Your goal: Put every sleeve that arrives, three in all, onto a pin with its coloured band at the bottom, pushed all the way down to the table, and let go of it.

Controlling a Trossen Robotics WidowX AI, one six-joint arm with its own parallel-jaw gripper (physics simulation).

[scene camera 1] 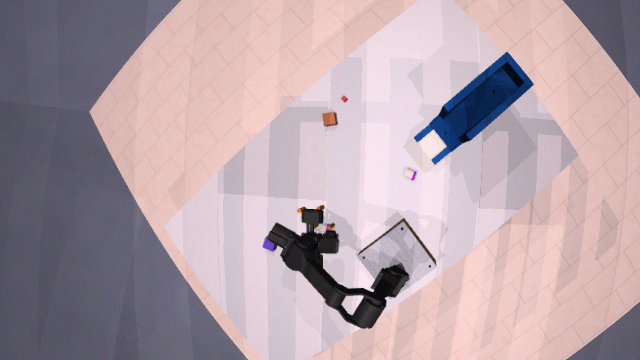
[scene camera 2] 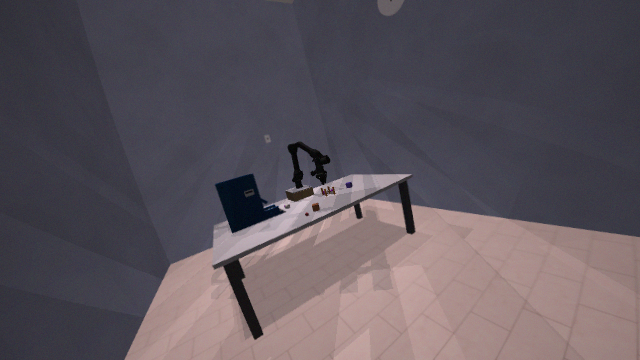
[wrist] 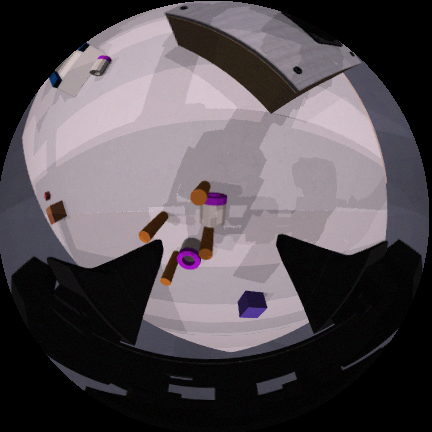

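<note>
Several brown pins with orange tops, among them one pin [wrist: 145, 235] [scene camera 1: 301, 210], stand on the table. A white sleeve [wrist: 213, 215] [scene camera 1: 322, 228] lies on its side between two pins, its purple band against a pin. A second sleeve [wrist: 189, 259] stands among the pins, purple band up; no pin shows in its opening. A third sleeve [wrist: 100, 65] [scene camera 1: 410, 174] [scene camera 2: 286, 206] lies on its side near the blue chute. My gripper [wrist: 220, 243] [scene camera 1: 320, 229] [scene camera 2: 322, 181] is open and empty above the pins. The arm hides part of the pin group in scene camera 1.
A blue chute [scene camera 1: 452, 102] with a white pad [scene camera 1: 431, 144] stands at the table's far end. A grey-topped box [scene camera 1: 380, 250] [wrist: 225, 62] stands beside the arm base. A purple cube [wrist: 252, 305] [scene camera 1: 269, 244], an orange cube [scene camera 1: 329, 119] and a small red cube [scene camera 1: 344, 99] lie on the table.
</note>
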